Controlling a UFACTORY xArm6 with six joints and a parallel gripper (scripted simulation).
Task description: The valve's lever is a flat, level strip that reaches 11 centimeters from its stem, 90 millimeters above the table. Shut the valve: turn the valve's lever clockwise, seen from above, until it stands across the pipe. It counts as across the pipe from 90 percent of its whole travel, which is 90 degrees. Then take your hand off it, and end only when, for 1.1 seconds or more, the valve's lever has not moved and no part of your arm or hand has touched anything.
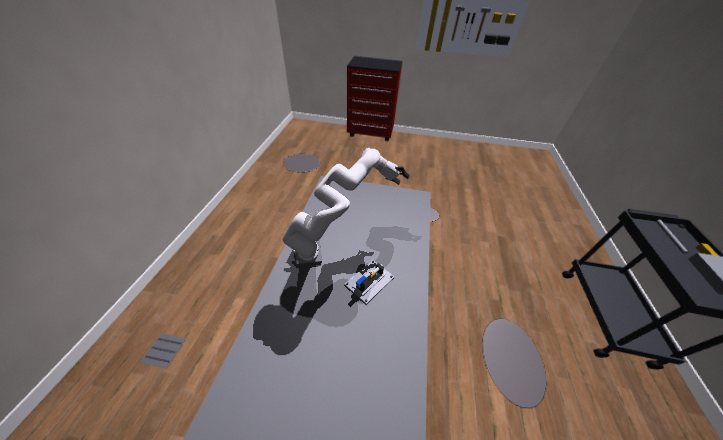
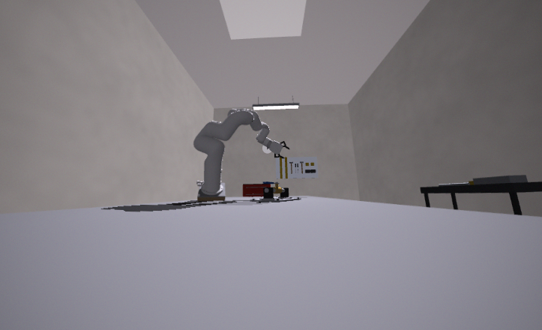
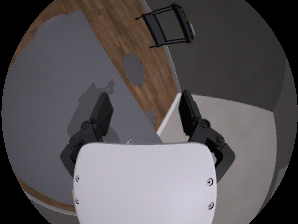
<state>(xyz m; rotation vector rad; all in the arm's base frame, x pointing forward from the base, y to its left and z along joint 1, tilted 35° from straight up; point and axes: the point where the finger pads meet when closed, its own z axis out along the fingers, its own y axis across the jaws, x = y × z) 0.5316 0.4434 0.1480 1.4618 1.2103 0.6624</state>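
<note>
The valve lever lies 48 cm to the right of my hand, 29 cm below it and 23 cm behind it.
</note>
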